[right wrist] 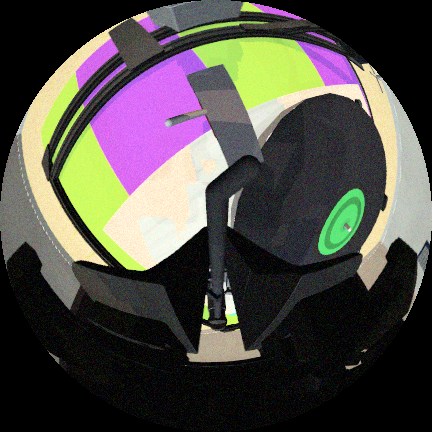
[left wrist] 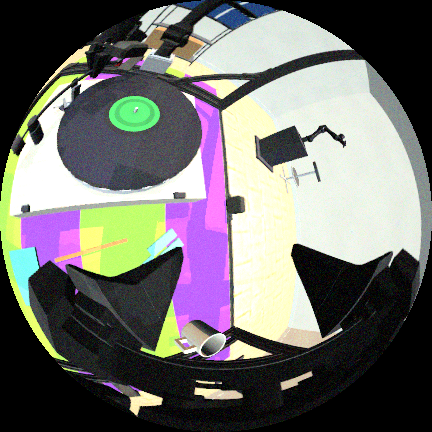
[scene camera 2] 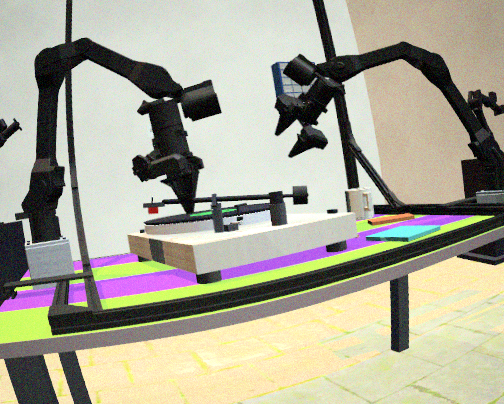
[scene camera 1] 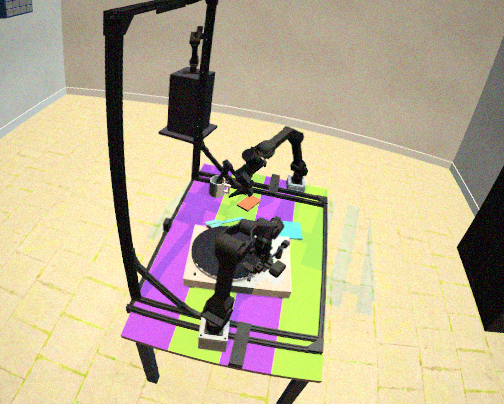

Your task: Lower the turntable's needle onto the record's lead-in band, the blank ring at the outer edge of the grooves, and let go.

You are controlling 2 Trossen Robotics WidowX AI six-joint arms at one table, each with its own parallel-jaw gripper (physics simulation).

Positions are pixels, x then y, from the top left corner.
my left gripper: open, holds nothing
a white mug (scene camera 2: pixel 359 201): on the table
